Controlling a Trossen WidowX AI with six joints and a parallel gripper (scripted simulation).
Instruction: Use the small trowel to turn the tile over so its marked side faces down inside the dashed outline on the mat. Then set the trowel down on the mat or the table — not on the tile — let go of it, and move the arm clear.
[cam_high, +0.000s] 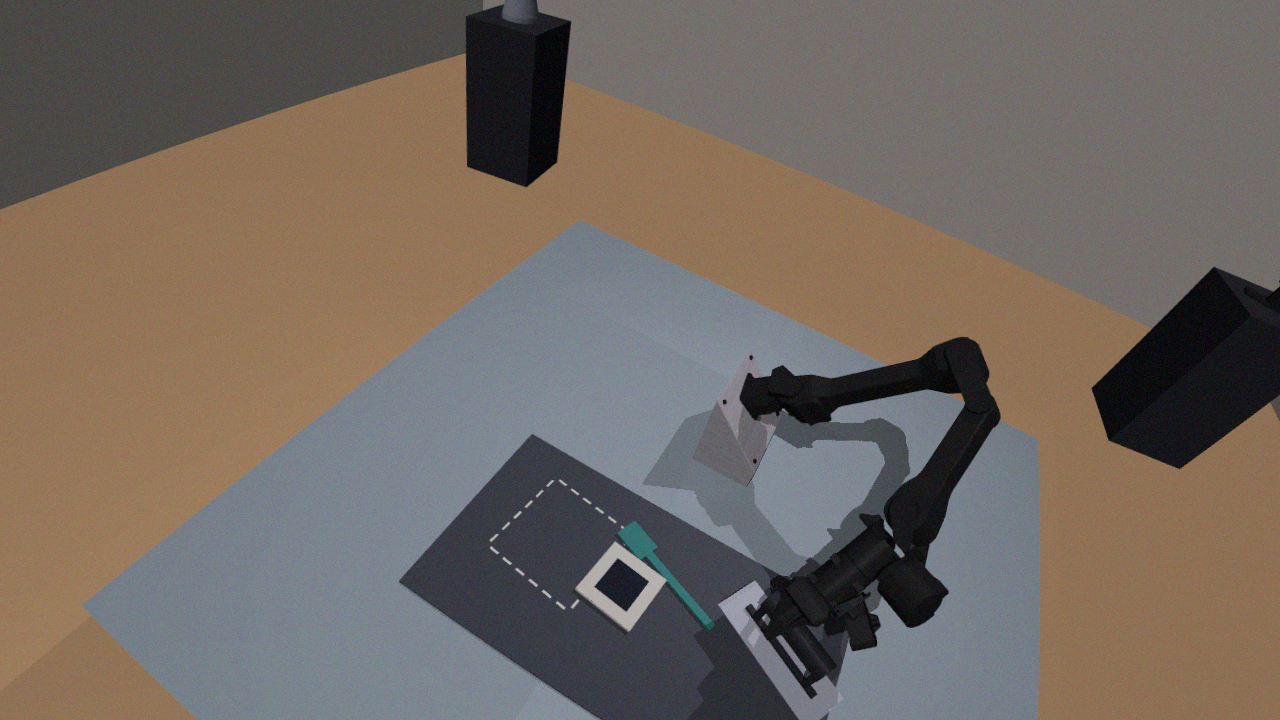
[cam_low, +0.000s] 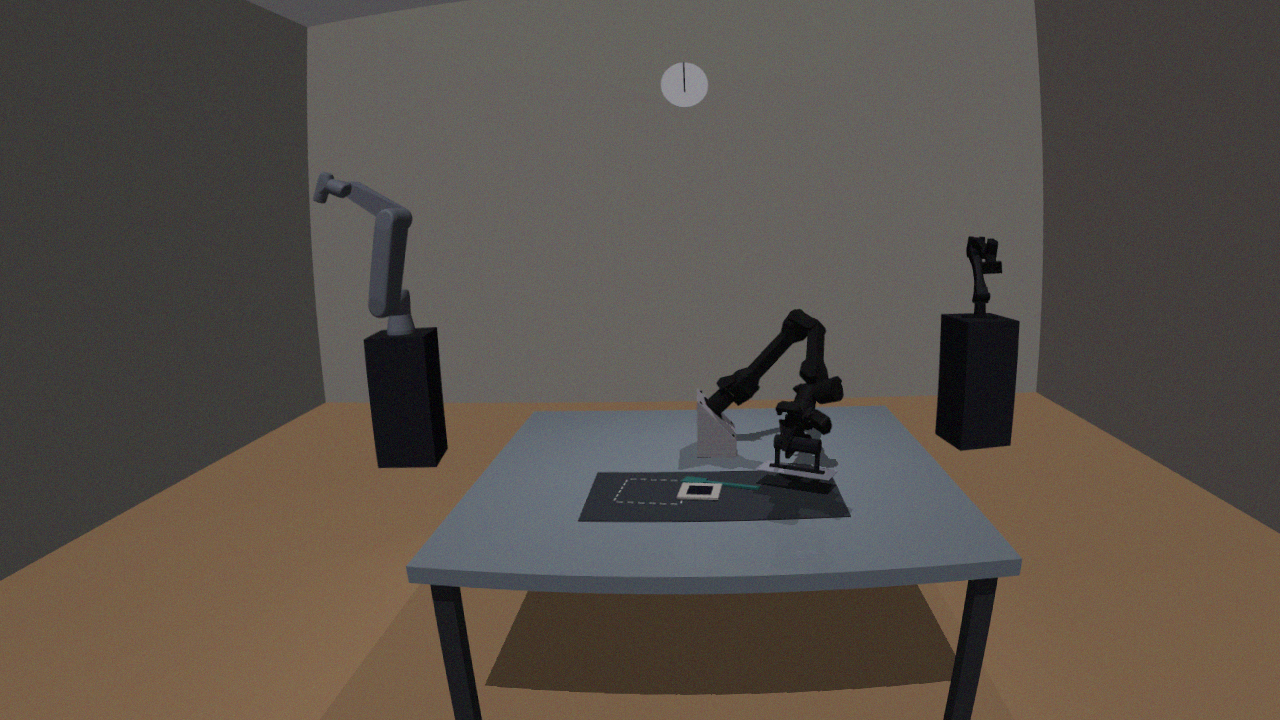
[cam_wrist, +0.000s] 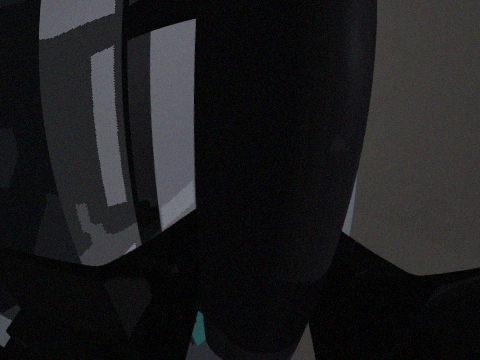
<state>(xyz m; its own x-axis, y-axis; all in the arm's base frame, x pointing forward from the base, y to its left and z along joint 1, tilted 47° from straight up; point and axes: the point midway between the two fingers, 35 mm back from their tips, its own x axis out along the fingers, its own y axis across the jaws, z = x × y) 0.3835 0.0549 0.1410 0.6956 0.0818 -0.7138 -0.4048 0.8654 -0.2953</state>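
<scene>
My gripper tip is 180 mm to the left of the dark mat, 120 mm above it and 10 mm past it. Also, from my gripper tip: square tile 210 mm to the right, 90 mm below, 30 mm behind; then teal trowel 170 mm to the right, 90 mm below, 80 mm behind.
</scene>
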